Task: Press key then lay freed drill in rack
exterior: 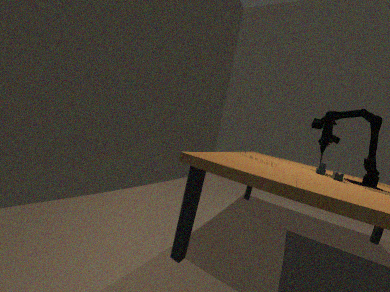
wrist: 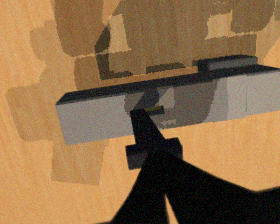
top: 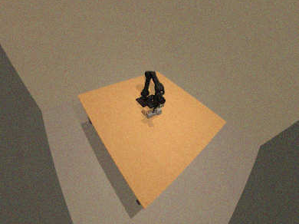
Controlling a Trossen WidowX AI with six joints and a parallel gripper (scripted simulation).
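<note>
Right now my gripper tip is 10 mm past the drill, 50 mm to the right of it and 80 mm above it. Round my gripper tip: pale grey block: 10 mm behind, 30 mm to the left, 90 mm below; dark frame: 100 mm behind, 190 mm to the left, 110 mm below.
</note>
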